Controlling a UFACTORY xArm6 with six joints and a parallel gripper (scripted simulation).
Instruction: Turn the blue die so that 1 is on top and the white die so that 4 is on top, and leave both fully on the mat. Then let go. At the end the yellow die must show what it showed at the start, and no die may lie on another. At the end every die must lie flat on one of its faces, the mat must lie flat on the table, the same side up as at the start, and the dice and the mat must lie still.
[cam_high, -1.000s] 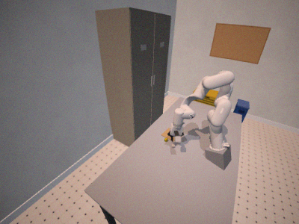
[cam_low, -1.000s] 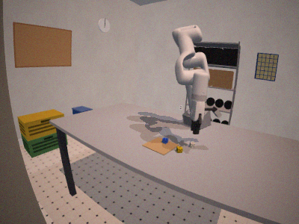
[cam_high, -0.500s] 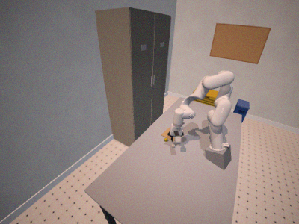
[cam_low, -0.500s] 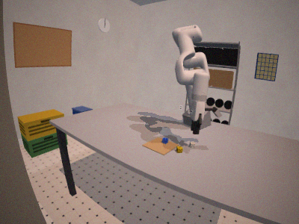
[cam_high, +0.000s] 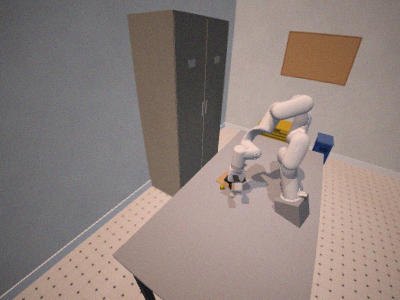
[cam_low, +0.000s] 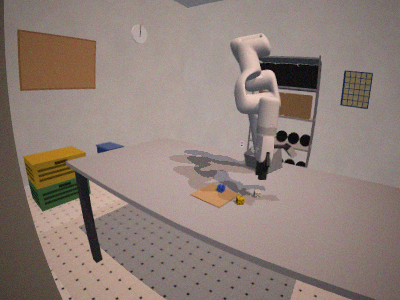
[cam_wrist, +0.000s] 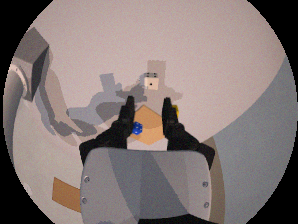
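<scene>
My hand is 90 mm above the white die. Also, from my hand: blue die: 140 mm to the right, 90 mm below, 60 mm ahead; yellow die: 90 mm below, 90 mm ahead, 30 mm to the right; tan mat: 140 mm to the right, 100 mm below, 100 mm ahead.
</scene>
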